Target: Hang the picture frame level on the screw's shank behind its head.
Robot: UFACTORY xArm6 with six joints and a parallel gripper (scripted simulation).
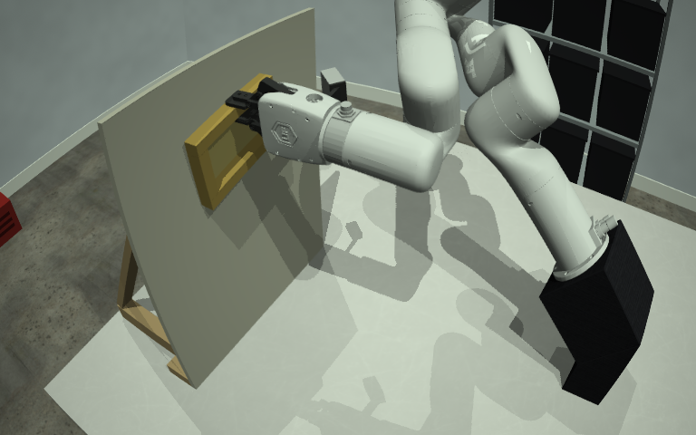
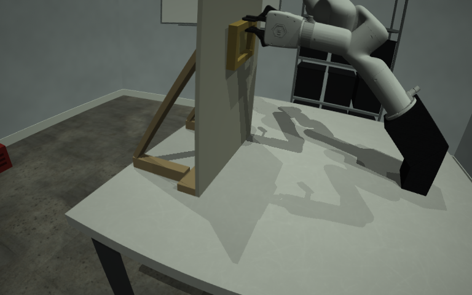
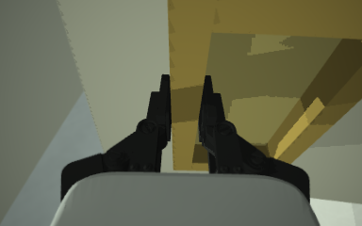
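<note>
My hand is 2 cm short of the yellow-brown picture frame and 5 cm above it. The rest, counted from my hand: beige wall board: 4 cm ahead, 2 cm to the right, 19 cm below.
</note>
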